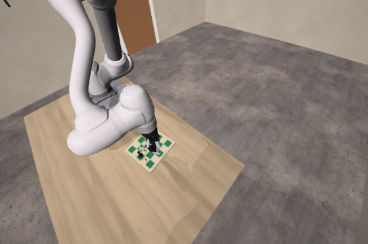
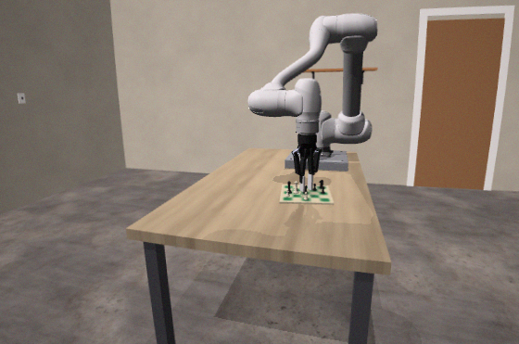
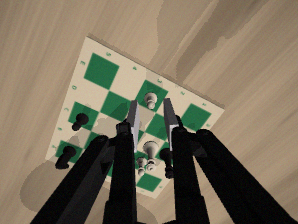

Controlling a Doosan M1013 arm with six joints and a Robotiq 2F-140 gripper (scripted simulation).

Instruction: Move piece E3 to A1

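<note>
My hand is 70 mm past the tall white piece, 60 mm to the left of it and 50 mm above it. The rest, counted from my hand: green-and-cream chessboard (80 mm below, 70 mm behind, 20 mm to the right).
</note>
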